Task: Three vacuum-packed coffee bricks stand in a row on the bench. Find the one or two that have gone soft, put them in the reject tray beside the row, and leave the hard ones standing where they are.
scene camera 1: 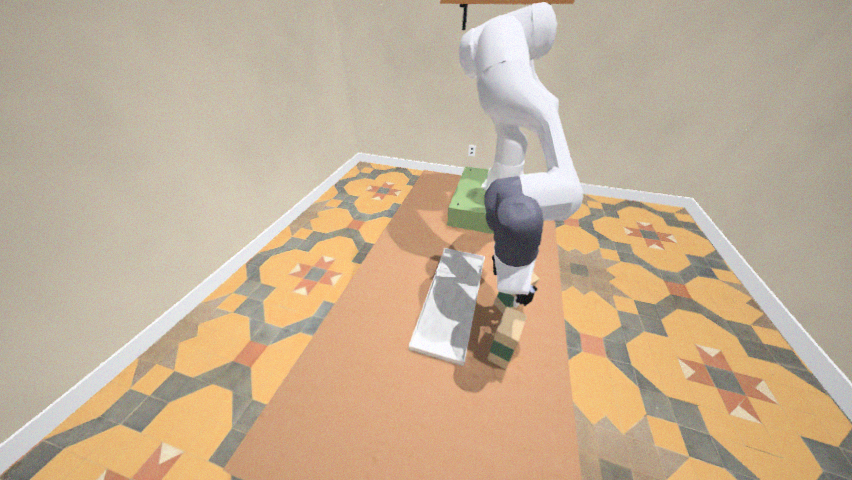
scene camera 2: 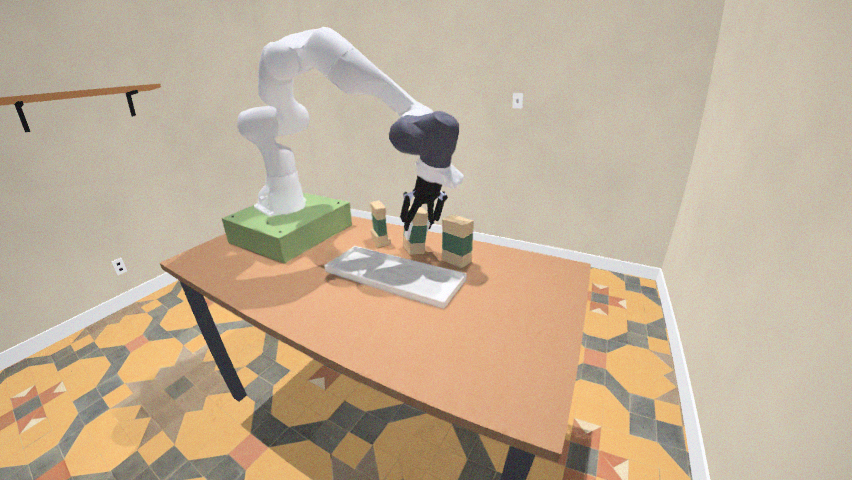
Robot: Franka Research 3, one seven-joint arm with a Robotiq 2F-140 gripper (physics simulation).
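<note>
Three tan coffee bricks with green bands stand in a row on the bench. The left brick (scene camera 2: 379, 224) looks narrow above a wider foot in scene camera 2. My gripper (scene camera 2: 419, 225) points down and is shut on the middle brick (scene camera 2: 418, 234) (scene camera 1: 505, 299), with its fingers on either side of the upper part; the brick stands on the bench. The right brick (scene camera 2: 457, 243) (scene camera 1: 507, 335) stands upright, apart from the fingers. The white reject tray (scene camera 2: 388, 288) (scene camera 1: 438, 357) lies beside the row and is empty. In scene camera 1 my hand hides much of the middle brick and the fingertips.
The arm stands on a green base block (scene camera 1: 468, 215) (scene camera 2: 253, 239) at one end of the bench (scene camera 1: 381, 405) (scene camera 2: 506, 339). The tray's long side runs along the row, close to the bricks. The left brick is close beside my gripper.
</note>
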